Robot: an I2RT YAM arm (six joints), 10 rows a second.
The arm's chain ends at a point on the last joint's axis. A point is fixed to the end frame.
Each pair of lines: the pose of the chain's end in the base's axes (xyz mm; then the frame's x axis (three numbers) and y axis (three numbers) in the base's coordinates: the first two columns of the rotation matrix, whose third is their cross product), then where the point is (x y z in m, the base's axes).
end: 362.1 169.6 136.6 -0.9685 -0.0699 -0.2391 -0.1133 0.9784 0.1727
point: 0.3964 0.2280 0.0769
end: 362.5 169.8 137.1 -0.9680 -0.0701 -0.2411 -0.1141 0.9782 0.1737
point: 0.3969 0.2283 0.0775
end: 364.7 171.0 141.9 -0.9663 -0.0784 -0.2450 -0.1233 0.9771 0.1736
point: 0.3988 0.2299 0.0825
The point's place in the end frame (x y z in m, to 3 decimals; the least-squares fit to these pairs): -0.023 0.043 0.076
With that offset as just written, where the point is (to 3 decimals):
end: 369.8 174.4 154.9 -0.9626 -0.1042 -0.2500 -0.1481 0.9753 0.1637
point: 0.403 0.234 0.095
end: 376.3 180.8 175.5 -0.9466 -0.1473 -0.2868 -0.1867 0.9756 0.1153
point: 0.410 0.239 0.115
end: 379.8 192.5 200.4 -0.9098 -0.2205 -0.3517 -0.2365 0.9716 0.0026
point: 0.416 0.246 0.137
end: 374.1 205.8 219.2 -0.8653 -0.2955 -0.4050 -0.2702 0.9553 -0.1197
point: 0.414 0.254 0.154
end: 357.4 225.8 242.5 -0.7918 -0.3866 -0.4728 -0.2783 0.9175 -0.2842
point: 0.405 0.267 0.178
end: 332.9 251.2 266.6 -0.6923 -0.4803 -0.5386 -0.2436 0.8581 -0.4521
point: 0.390 0.285 0.206
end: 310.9 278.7 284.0 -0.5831 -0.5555 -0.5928 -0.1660 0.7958 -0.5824
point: 0.378 0.307 0.230
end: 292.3 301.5 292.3 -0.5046 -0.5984 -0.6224 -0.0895 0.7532 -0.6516
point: 0.365 0.327 0.246
